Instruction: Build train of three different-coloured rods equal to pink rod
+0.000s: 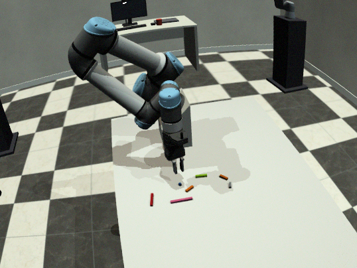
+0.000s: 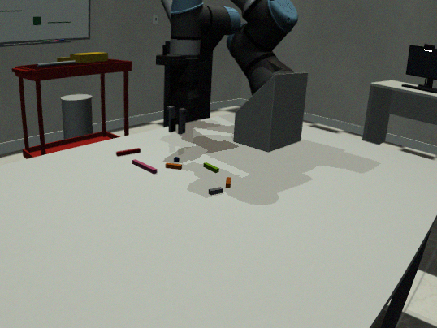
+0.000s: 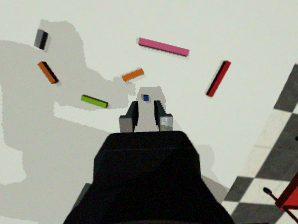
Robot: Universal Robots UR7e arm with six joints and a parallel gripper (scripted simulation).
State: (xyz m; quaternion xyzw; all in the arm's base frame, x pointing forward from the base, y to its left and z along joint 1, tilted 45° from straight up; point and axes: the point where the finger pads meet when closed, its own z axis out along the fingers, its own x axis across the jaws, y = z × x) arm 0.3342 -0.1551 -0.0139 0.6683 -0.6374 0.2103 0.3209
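Right now the grey rod is 90 mm ahead of my hand, 190 mm to the left of it and 90 mm below it. From my hand the other things lie so: pink rod (90 mm ahead, 30 mm to the right, 90 mm below); lime rod (10 mm behind, 100 mm to the left, 90 mm below); blue rod (90 mm below).
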